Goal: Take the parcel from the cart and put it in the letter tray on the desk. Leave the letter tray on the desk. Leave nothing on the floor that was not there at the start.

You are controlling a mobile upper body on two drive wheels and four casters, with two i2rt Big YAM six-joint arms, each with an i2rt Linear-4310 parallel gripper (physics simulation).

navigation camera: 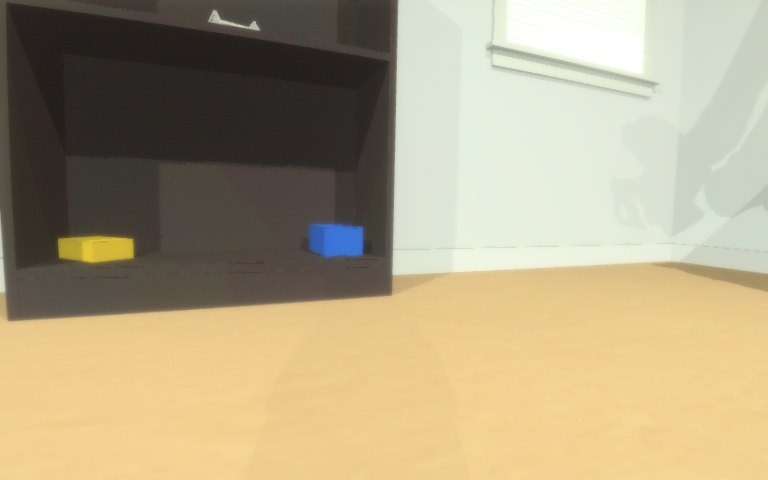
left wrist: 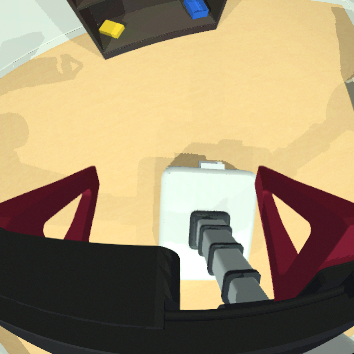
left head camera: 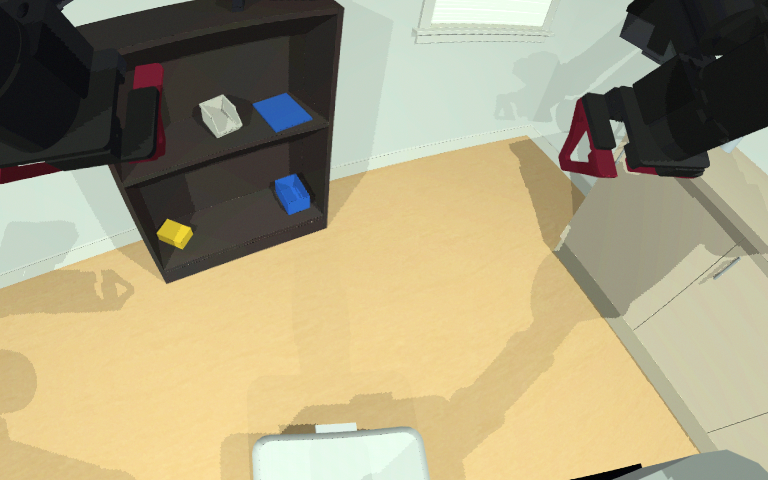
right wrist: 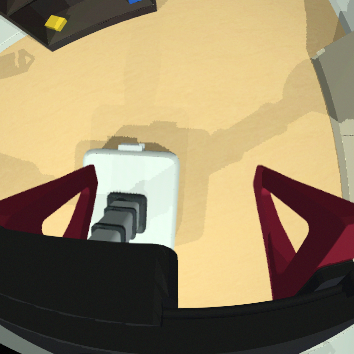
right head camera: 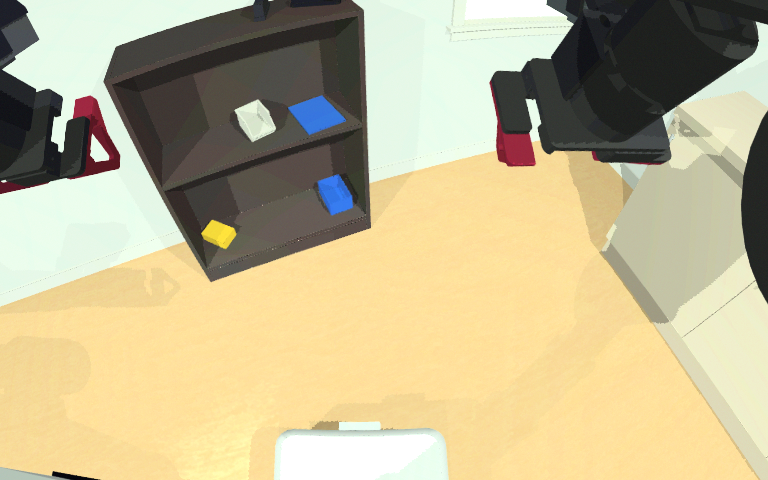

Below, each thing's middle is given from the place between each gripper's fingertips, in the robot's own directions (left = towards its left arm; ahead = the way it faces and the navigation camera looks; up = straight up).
Now: the white open box point(left head camera: 219, 114) 95 cm ahead of my left hand, 63 cm below it and 15 cm to the left of it.
Right now my right hand is 950 mm short of the white open box, 630 mm above it and 590 mm to the right of it.
